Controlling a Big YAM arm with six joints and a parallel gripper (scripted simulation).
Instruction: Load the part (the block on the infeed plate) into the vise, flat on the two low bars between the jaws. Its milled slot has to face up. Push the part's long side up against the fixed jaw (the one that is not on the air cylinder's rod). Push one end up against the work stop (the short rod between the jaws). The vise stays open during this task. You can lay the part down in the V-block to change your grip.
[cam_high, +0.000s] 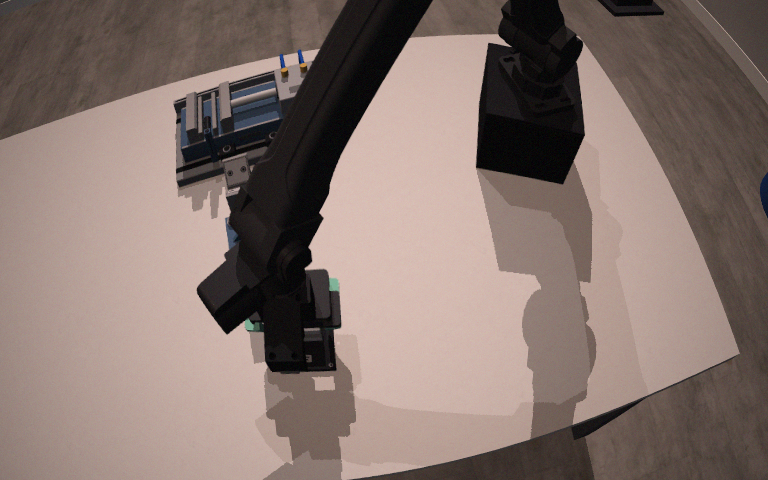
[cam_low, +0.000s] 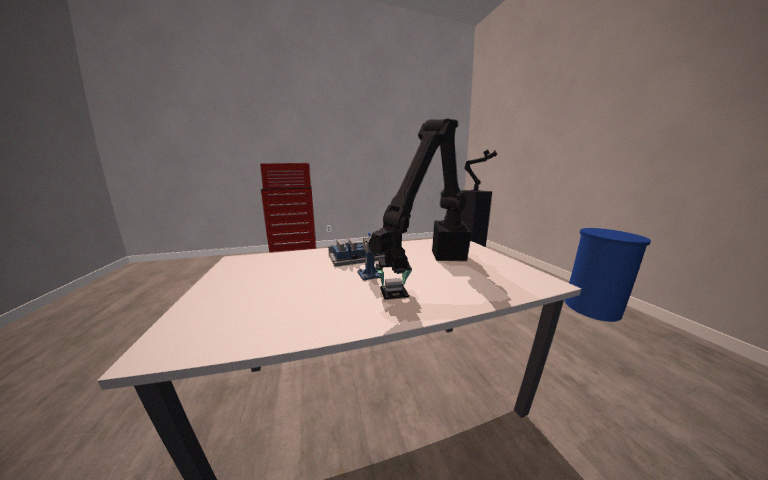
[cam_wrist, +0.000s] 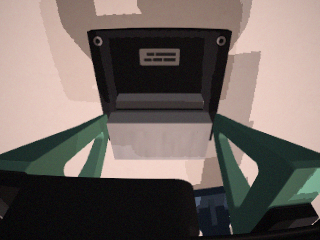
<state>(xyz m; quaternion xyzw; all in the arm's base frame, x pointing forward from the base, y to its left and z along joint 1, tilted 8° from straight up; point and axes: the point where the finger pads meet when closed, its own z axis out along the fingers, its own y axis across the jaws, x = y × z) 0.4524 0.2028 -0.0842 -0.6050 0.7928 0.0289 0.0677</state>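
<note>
Now: the part 1 cm to the left of my hand. Round my hand: black infeed plate: 3 cm below, 1 cm to the left; blue vise: 40 cm to the right, 1 cm behind, 1 cm above; dark short rod: 36 cm to the right, 6 cm ahead, 6 cm above.
</note>
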